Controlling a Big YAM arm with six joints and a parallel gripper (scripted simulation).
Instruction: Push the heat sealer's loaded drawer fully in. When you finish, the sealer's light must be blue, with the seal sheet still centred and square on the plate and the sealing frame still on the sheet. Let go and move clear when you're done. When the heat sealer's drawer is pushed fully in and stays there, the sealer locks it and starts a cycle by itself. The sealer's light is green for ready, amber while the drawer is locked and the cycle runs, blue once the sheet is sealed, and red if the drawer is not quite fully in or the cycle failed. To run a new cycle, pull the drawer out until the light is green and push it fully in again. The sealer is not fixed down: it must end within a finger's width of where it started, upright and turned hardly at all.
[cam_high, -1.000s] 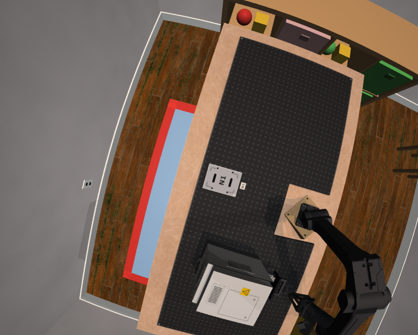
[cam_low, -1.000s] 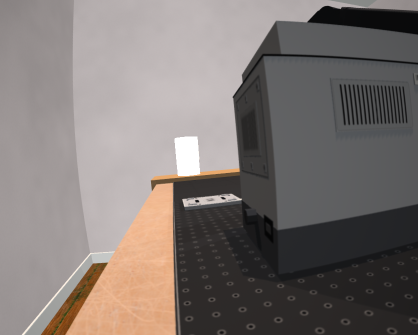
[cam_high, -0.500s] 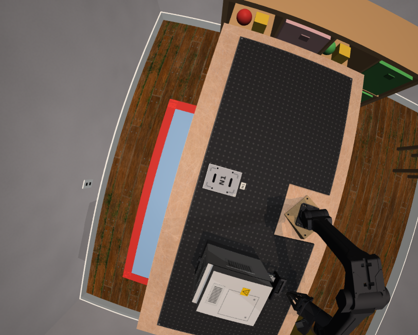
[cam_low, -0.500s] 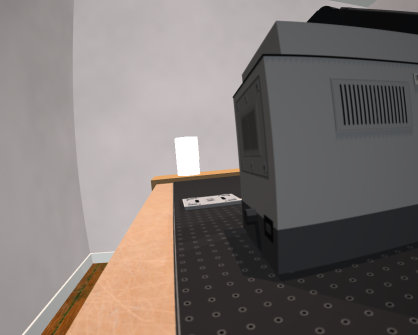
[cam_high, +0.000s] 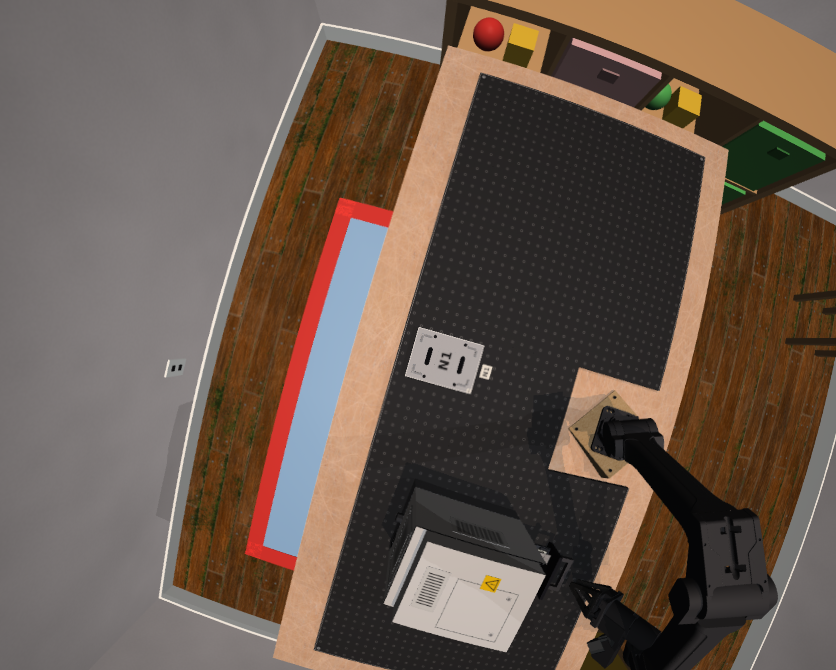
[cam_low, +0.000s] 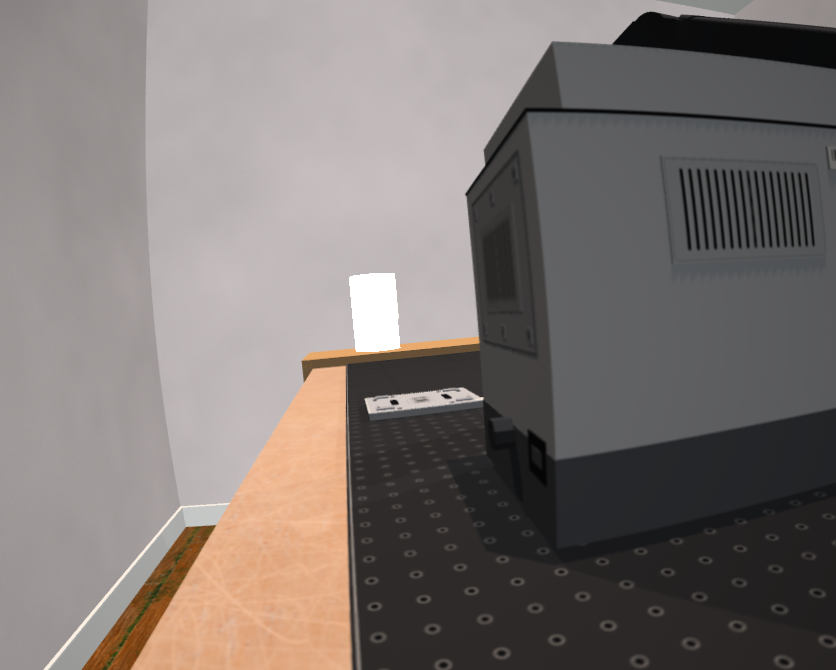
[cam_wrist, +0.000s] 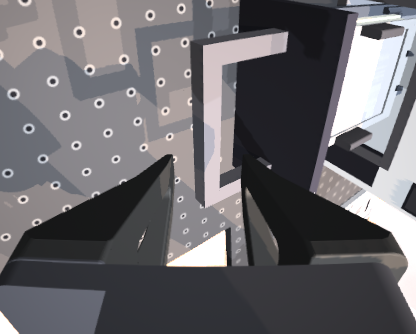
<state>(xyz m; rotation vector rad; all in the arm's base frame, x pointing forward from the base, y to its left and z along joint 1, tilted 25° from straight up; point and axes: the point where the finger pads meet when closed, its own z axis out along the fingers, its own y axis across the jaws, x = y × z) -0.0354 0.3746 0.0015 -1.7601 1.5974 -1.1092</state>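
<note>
Right now the plate is 15 cm ahead of my hand and 3 cm below it.
</note>
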